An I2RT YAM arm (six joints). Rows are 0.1 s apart.
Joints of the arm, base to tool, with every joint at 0 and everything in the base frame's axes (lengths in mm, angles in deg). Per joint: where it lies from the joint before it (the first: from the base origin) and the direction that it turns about. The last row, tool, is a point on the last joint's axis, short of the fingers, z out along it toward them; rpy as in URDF.
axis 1: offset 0 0 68 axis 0 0 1
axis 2: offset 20 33.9 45.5 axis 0 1 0
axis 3: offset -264 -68.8 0 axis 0 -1 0
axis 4: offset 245 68.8 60 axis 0 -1 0
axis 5: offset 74 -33.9 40.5 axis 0 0 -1
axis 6: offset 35.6 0 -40.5 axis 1 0 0
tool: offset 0 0 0 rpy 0 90 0
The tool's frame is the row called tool.
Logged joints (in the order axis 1, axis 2, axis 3, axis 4, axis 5, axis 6), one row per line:
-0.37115, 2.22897, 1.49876, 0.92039, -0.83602, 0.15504
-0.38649, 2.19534, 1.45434, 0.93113, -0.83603, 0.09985
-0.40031, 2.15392, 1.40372, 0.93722, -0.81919, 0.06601
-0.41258, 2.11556, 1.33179, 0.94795, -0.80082, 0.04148
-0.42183, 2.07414, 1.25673, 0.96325, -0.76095, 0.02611
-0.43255, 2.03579, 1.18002, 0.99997, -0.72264, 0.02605
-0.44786, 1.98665, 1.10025, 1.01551, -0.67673, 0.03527
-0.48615, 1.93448, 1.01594, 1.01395, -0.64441, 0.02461
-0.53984, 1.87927, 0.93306, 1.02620, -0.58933, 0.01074
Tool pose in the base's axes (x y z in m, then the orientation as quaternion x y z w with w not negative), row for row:
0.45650, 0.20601, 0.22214, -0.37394, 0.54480, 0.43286, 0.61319
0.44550, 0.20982, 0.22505, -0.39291, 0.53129, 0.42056, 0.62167
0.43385, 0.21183, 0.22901, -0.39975, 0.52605, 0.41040, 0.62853
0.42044, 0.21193, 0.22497, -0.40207, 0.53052, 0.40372, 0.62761
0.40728, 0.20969, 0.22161, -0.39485, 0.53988, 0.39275, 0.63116
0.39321, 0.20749, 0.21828, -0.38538, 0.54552, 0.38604, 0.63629
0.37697, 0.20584, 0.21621, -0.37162, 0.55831, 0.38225, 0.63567
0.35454, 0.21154, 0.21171, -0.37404, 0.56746, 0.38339, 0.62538
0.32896, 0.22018, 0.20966, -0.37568, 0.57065, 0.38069, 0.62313
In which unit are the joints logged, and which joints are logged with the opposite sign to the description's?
The joints are logged in radians. Opposite sign: axis 1.
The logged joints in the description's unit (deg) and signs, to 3 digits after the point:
21.265, 127.711, 85.873, 52.734, -47.900, 8.883
22.144, 125.784, 83.328, 53.350, -47.901, 5.721
22.936, 123.411, 80.427, 53.699, -46.936, 3.782
23.639, 121.213, 76.306, 54.314, -45.884, 2.377
24.169, 118.839, 72.005, 55.190, -43.599, 1.496
24.783, 116.642, 67.610, 57.294, -41.404, 1.493
25.660, 113.827, 63.040, 58.184, -38.774, 2.021
27.854, 110.838, 58.209, 58.095, -36.922, 1.410
30.931, 107.674, 53.460, 58.797, -33.766, 0.615

